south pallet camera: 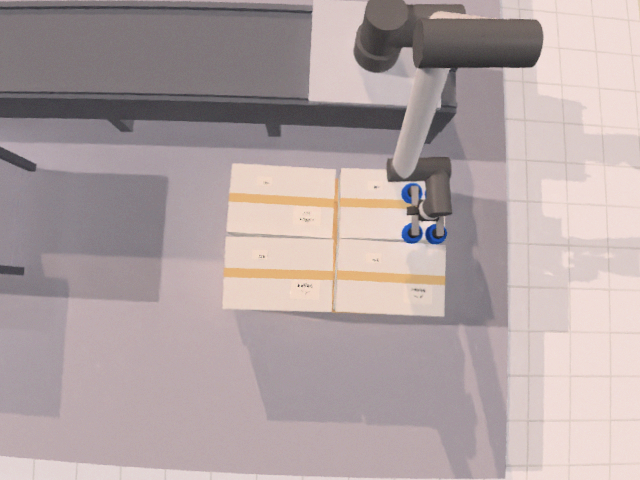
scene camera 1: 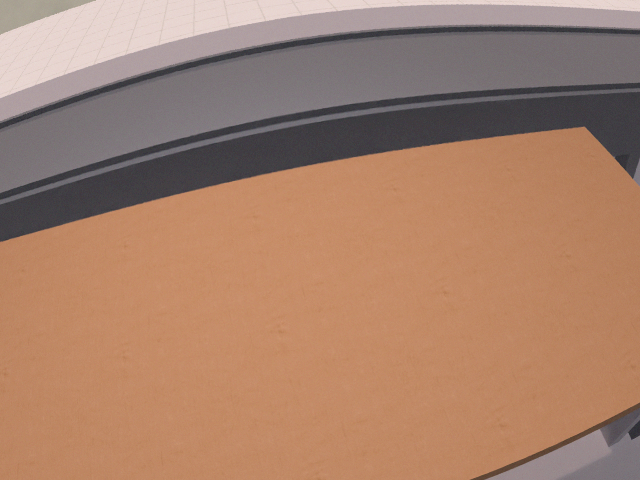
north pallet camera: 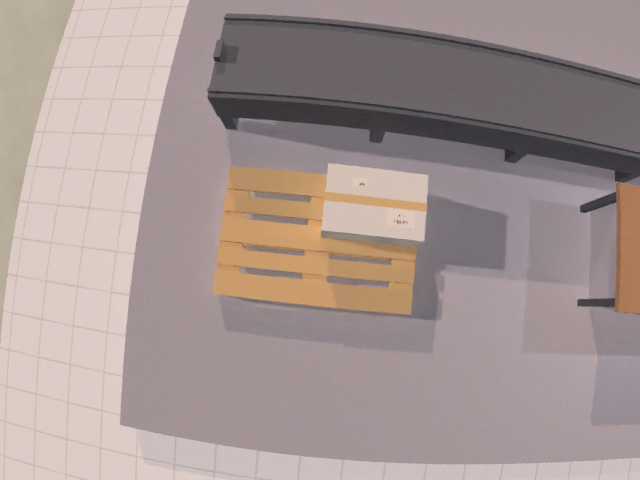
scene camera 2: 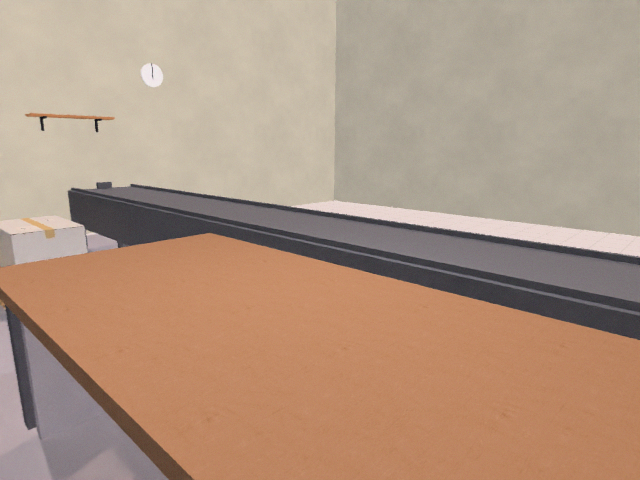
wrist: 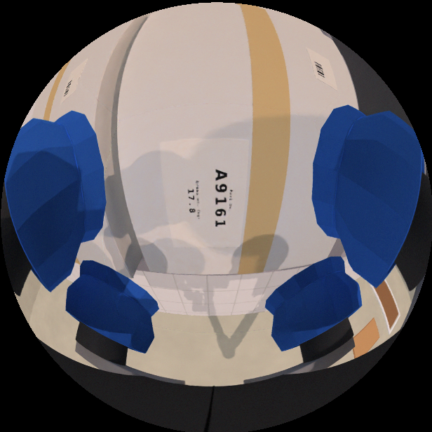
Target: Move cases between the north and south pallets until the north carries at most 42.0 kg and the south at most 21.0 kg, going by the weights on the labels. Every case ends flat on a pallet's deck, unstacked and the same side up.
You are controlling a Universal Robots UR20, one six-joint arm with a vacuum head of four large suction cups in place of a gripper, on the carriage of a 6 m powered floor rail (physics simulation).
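Places are measured from the arm's base along level axes (x right, y back, z down), in centimetres.
Pixels of known places: arm's base at its link origin: (south pallet camera: 376,51).
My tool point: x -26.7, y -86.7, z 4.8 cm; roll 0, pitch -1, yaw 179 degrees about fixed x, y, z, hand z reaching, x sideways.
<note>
Ahead of a thing's pixels: the offset from my tool point to its middle. Level surfaces: height alone.
In the south pallet camera, four white taped cases @[dx +74.2, dy +6.9, dz +25.2 cm] (south pallet camera: 268,219) @[dx +13.8, dy +6.9, dz +24.2 cm] (south pallet camera: 364,223) @[dx +73.8, dy -33.3, dz +23.3 cm] (south pallet camera: 258,297) @[dx +14.2, dy -33.0, dz +22.9 cm] (south pallet camera: 372,302) lie flat, two by two, on the south pallet (south pallet camera: 336,222), whose wood shows between them. My suction gripper (south pallet camera: 424,212) (wrist: 214,217) is open, holding no case, above the right part of the upper-right case. In the wrist view, this case (wrist: 185,115) reads A9161, 17.8, with cup shadows on its top. One white case (north pallet camera: 346,217) (scene camera 2: 51,250) lies flat at the upper right of the north pallet (north pallet camera: 273,229); its label is too small to read.
The floor rail (north pallet camera: 403,72) (south pallet camera: 155,56) (scene camera 1: 310,87) (scene camera 2: 361,232) runs behind both pallets. A brown table @[dz -0.8 cm] (scene camera 1: 310,310) (scene camera 2: 310,335) (north pallet camera: 628,248) stands between them. The arm (south pallet camera: 421,118) reaches from the carriage (south pallet camera: 336,62) over the right side of the south pallet.
</note>
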